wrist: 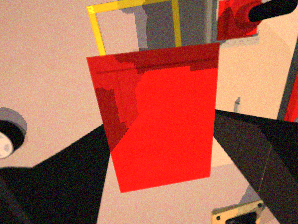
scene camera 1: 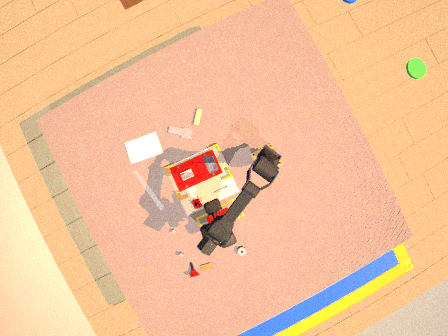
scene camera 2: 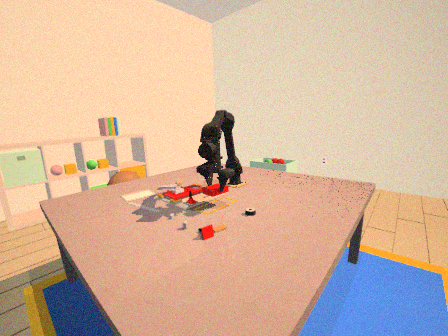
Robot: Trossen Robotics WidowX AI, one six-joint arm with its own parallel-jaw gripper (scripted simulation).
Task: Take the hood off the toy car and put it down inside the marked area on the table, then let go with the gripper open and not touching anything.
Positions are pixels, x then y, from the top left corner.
Scene:
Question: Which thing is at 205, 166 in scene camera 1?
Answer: A toy car.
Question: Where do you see a white sheet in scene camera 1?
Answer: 145, 147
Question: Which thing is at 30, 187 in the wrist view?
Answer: The gripper.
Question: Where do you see a red hood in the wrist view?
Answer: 157, 106

